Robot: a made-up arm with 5 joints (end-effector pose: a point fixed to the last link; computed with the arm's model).
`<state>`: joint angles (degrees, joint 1 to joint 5).
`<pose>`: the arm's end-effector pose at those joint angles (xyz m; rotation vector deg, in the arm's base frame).
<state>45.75 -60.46 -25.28 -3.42 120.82</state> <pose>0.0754 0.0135 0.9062 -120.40 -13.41 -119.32</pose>
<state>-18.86 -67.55 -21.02 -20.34 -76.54</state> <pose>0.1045 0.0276 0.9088 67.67 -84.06 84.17</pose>
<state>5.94 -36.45 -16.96 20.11 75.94</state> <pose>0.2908 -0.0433 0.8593 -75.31 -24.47 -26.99</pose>
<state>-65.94 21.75 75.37 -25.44 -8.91</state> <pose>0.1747 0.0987 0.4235 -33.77 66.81 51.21</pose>
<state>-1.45 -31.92 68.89 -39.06 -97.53</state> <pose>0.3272 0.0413 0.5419 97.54 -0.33 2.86</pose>
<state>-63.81 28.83 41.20 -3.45 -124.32</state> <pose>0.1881 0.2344 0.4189 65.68 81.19 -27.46</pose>
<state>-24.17 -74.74 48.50 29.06 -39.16</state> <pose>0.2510 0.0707 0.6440 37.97 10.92 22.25</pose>
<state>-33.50 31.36 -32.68 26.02 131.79</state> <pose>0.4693 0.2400 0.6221 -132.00 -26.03 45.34</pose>
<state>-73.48 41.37 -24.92 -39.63 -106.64</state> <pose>0.2155 0.4525 0.5441 102.98 54.88 70.35</pose>
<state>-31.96 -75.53 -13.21 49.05 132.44</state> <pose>0.1063 0.0005 0.8600 -111.88 -52.21 -27.51</pose>
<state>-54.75 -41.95 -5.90 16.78 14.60</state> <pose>0.2606 0.1686 0.8102 1.61 -35.09 49.13</pose>
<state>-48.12 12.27 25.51 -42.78 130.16</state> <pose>0.3467 0.2612 0.5734 -118.80 -55.96 19.63</pose>
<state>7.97 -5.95 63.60 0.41 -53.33</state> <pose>0.2662 -0.0081 0.4672 52.50 50.48 -33.82</pose>
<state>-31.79 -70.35 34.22 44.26 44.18</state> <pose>0.2538 0.0571 0.7079 -45.20 -4.72 33.27</pose>
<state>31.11 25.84 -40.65 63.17 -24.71</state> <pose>0.3909 -0.1795 0.6132 35.84 40.42 -39.24</pose>
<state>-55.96 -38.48 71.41 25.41 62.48</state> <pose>0.2390 0.1349 0.5350 -81.07 21.18 78.08</pose>
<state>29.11 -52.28 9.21 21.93 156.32</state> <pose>0.2503 -0.0657 0.8220 -154.84 33.80 -36.95</pose>
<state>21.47 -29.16 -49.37 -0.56 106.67</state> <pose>0.1856 -0.0463 0.9369 -100.35 -38.20 -86.89</pose>
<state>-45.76 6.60 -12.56 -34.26 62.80</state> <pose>0.4006 0.2571 0.7171 -41.25 -56.44 17.96</pose>
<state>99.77 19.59 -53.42 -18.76 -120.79</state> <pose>0.0555 -0.3621 0.7849 44.85 -98.72 -12.13</pose>
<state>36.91 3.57 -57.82 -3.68 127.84</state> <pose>0.3087 -0.1595 0.8845 -128.32 7.39 -84.36</pose>
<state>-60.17 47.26 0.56 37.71 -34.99</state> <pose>0.2533 0.2450 0.4098 -17.00 85.37 22.18</pose>
